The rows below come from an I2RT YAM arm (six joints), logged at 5 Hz.
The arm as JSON. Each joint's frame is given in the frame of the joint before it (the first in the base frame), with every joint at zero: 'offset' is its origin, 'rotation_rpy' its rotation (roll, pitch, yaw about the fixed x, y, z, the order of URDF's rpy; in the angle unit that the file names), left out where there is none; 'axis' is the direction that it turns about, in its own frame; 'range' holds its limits. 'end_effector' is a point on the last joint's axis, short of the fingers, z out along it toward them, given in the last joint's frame.
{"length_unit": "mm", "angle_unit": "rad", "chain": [
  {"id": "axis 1", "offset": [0.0, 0.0, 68.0], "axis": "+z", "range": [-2.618, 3.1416]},
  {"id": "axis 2", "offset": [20.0, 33.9, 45.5], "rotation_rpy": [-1.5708, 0.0, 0.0], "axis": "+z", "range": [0.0, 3.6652]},
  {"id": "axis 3", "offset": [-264.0, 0.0, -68.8], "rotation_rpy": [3.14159, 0.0, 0.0], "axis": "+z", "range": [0.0, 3.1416]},
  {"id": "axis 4", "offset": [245.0, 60.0, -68.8], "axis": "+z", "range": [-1.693, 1.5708]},
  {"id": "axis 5", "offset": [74.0, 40.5, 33.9], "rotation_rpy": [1.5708, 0.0, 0.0], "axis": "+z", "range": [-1.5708, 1.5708]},
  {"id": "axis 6", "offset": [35.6, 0.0, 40.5], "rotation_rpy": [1.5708, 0.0, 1.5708], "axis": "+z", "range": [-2.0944, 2.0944]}
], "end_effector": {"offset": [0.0, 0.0, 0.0], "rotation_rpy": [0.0, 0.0, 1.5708]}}
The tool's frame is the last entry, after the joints.
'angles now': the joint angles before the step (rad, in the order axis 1, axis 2, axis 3, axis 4, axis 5, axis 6). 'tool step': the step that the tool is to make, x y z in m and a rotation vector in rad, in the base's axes. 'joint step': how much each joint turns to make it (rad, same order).
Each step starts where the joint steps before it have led.
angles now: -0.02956, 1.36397, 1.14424, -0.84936, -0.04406, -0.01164
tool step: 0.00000, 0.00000, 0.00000, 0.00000, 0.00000, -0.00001
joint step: 0.00000, 0.00000, 0.00000, 0.00000, 0.00001, 0.00001
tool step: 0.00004, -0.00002, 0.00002, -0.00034, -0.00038, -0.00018
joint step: -0.00002, 0.00001, 0.00001, 0.00039, 0.00036, -0.00002
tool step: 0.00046, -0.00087, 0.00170, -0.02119, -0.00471, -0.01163
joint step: 0.00000, -0.00002, 0.00570, -0.00038, 0.02404, 0.00000
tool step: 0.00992, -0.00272, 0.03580, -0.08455, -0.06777, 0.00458
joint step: 0.00002, 0.02326, 0.14496, -0.05075, 0.06829, -0.04652
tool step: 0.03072, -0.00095, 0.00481, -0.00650, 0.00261, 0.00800
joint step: 0.00000, 0.11867, 0.12285, -0.00609, 0.00114, -0.01031
